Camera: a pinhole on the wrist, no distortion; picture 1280 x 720 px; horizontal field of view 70.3 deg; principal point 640.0 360.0 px. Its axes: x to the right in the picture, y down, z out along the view. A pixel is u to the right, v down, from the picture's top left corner.
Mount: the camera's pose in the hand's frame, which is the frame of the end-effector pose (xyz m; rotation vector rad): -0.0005 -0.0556 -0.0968 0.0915 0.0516 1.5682
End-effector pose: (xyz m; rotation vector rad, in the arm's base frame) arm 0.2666 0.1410 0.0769 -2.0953 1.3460 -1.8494
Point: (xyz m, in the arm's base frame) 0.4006 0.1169 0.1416
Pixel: 486 200
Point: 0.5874 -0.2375 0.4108
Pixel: outside the picture
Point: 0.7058 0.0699 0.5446
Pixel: outside the picture
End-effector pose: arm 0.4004 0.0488 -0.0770 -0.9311 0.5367 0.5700
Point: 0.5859 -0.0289 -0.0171
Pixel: outside the picture
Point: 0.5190 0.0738 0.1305
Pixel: 163 602
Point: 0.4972 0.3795 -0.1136
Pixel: 1062 50
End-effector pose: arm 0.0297 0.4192 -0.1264 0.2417 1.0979 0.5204
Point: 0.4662 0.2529 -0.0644
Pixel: 337 406
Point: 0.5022 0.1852 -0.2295
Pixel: 47 197
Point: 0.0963 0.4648 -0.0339
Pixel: 1207 562
